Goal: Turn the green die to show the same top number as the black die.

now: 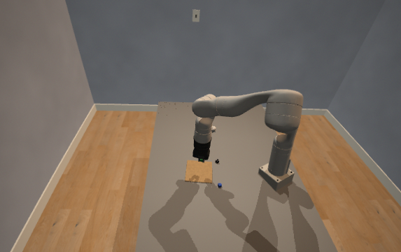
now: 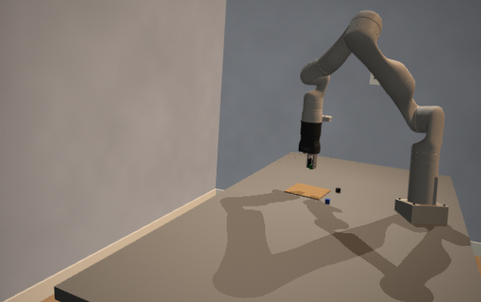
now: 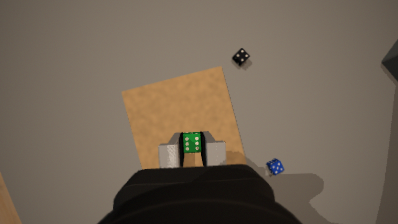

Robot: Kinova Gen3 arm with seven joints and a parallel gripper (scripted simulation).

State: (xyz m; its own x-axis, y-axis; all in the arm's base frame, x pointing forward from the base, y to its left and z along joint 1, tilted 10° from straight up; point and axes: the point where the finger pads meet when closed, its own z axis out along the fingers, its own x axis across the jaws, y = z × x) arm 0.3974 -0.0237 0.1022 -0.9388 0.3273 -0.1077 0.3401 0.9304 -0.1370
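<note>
My hand is 1 cm to the left of the tan mat and 11 cm above it. Also, from my hand: green die 1 cm below; then blue die 9 cm behind, 9 cm to the left, 11 cm below; then black die 10 cm behind, 7 cm to the right, 11 cm below.
</note>
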